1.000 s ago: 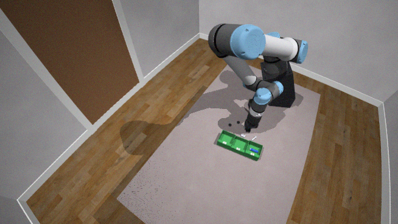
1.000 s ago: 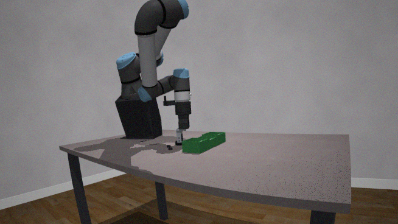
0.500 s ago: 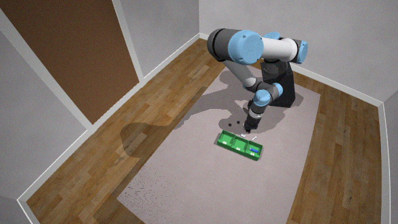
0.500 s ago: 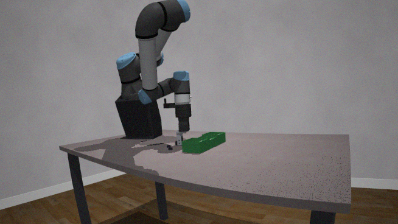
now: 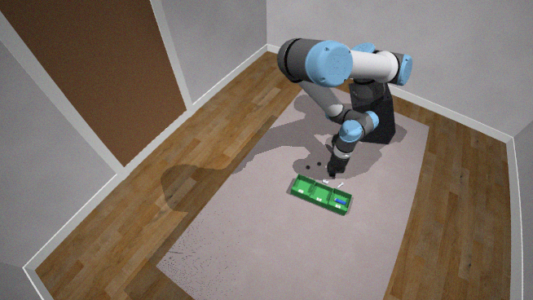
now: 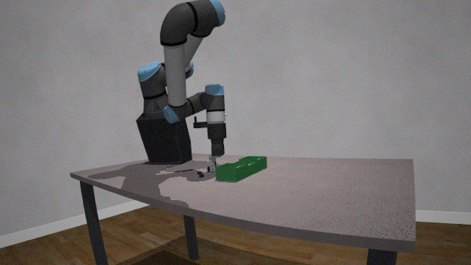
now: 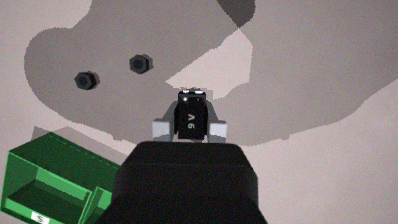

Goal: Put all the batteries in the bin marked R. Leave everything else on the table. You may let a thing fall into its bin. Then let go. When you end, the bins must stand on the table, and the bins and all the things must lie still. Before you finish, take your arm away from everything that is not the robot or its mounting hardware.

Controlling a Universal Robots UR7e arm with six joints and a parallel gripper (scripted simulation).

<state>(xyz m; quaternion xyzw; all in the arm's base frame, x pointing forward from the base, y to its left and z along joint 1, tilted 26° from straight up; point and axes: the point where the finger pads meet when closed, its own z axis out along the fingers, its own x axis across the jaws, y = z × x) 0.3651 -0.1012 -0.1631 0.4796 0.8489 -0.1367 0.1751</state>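
Now: hand 1 cm past the black 9 V battery and 1 cm above it. Also, from my hand: small white clip (6 cm ahead, 1 cm to the right, 1 cm below); then white bolt (5 cm ahead, 6 cm to the left, 1 cm below); then green bin row (14 cm ahead).
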